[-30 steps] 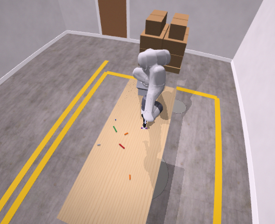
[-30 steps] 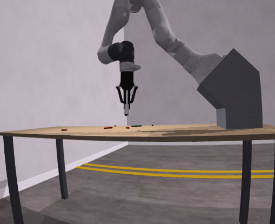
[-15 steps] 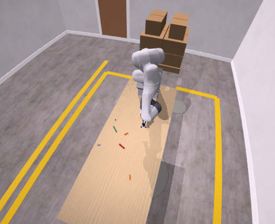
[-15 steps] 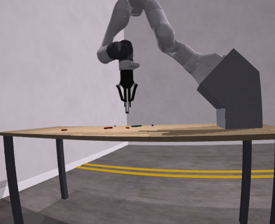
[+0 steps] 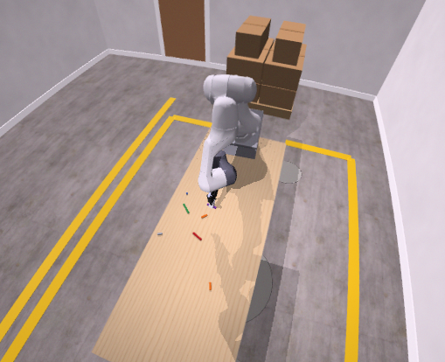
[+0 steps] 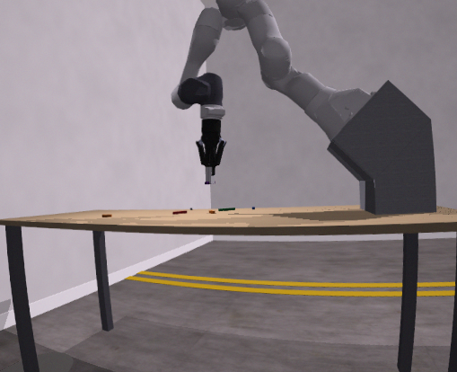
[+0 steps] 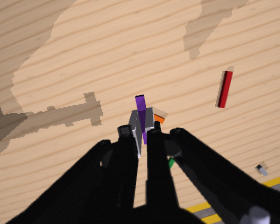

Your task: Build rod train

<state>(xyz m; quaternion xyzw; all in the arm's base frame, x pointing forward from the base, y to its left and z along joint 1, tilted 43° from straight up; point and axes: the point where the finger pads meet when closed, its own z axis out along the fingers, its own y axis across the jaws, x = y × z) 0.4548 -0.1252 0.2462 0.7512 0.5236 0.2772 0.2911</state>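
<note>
Now: the small blue rod 16 cm behind my hand, 19 cm to the right of it and 15 cm below it. The rest, counted from my hand: purple rod 3 cm below; then red rod 15 cm ahead, 8 cm to the right, 15 cm below; then green rod 4 cm behind, 17 cm to the right, 15 cm below.
</note>
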